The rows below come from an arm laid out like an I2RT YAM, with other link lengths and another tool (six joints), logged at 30 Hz.
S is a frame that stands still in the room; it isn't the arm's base.
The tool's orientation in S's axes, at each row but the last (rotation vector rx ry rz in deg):
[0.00 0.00 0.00]
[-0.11 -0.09 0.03]
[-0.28 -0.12 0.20]
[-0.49 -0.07 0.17]
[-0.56 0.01 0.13]
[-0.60 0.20 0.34]
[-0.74 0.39 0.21]
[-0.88 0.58 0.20]
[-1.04 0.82 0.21]
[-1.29 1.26 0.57]
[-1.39 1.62 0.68]
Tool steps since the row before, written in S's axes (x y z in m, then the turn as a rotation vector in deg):
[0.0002 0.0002 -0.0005 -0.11 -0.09 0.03]
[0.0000 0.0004 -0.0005 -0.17 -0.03 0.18]
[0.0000 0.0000 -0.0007 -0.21 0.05 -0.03]
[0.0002 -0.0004 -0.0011 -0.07 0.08 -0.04]
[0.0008 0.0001 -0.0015 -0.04 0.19 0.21]
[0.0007 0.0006 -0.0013 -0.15 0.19 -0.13]
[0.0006 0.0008 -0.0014 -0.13 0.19 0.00]
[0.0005 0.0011 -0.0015 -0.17 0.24 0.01]
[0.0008 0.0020 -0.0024 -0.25 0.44 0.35]
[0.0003 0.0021 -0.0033 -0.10 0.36 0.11]
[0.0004 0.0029 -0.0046 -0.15 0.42 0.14]
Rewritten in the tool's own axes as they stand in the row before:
[0.0002 0.0002 -0.0005 -0.11 -0.09 0.03]
[0.0000 0.0004 -0.0005 -0.17 -0.03 0.18]
[0.0000 0.0000 -0.0007 -0.21 0.05 -0.03]
[0.0002 -0.0004 -0.0011 -0.07 0.08 -0.04]
[0.0008 0.0001 -0.0015 -0.04 0.19 0.21]
[0.0007 0.0006 -0.0013 -0.15 0.19 -0.13]
[0.0006 0.0008 -0.0014 -0.13 0.19 0.00]
[0.0005 0.0011 -0.0015 -0.17 0.24 0.01]
[0.0008 0.0020 -0.0024 -0.25 0.43 0.35]
[0.0004 0.0022 -0.0032 -0.10 0.36 0.12]
[0.0006 0.0030 -0.0045 -0.15 0.42 0.15]

